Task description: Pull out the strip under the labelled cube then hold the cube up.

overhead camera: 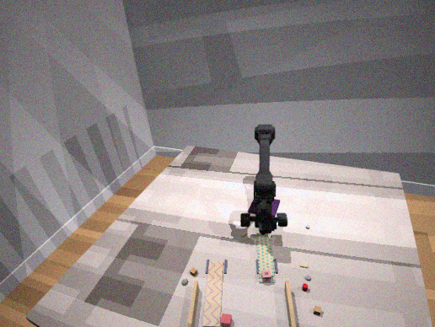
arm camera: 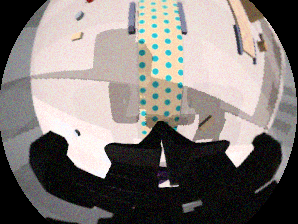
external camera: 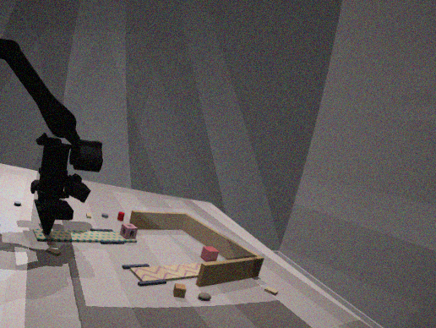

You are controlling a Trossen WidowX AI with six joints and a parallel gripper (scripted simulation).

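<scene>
Right now the green dotted strip is 10 cm ahead of my gripper tip and 2 cm to the left of it. Round my gripper tip: labelled cube: 21 cm ahead, 4 cm to the left, 2 cm above; red cylinder: 22 cm ahead, 18 cm to the left, 1 cm above; grey pebble: 29 cm ahead, 24 cm to the right.
</scene>
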